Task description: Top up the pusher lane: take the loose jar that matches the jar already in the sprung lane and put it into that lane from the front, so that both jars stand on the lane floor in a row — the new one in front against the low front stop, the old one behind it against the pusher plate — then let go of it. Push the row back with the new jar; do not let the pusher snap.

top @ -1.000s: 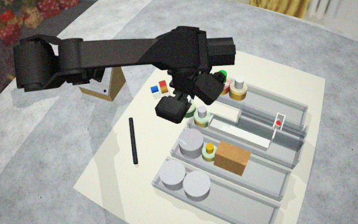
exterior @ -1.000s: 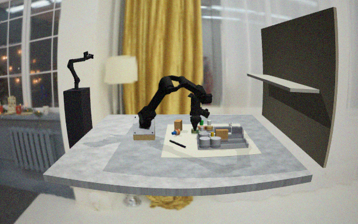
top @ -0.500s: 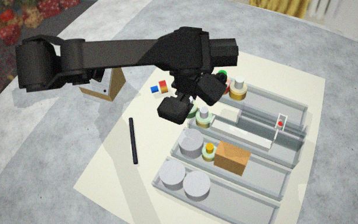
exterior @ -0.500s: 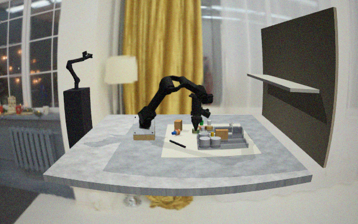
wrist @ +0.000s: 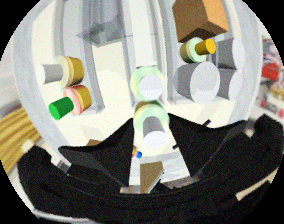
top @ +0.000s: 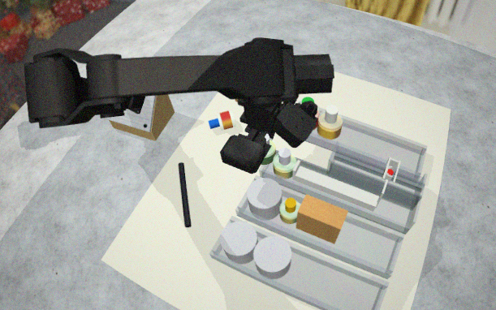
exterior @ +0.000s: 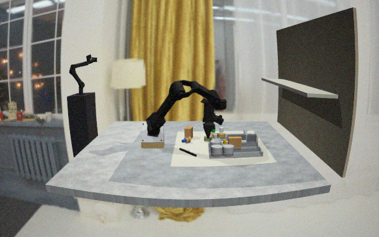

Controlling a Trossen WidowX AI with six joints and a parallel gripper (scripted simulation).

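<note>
The orange box is 15 cm ahead of my gripper tip, 8 cm to the right of it and 1 cm below it. The rest, counted from my gripper tip: black rod: 13 cm to the right, 11 cm behind, 4 cm below; sprung lane: 18 cm ahead, 3 cm to the left, 3 cm below; white pusher plate: 15 cm ahead, 3 cm to the left.
</note>
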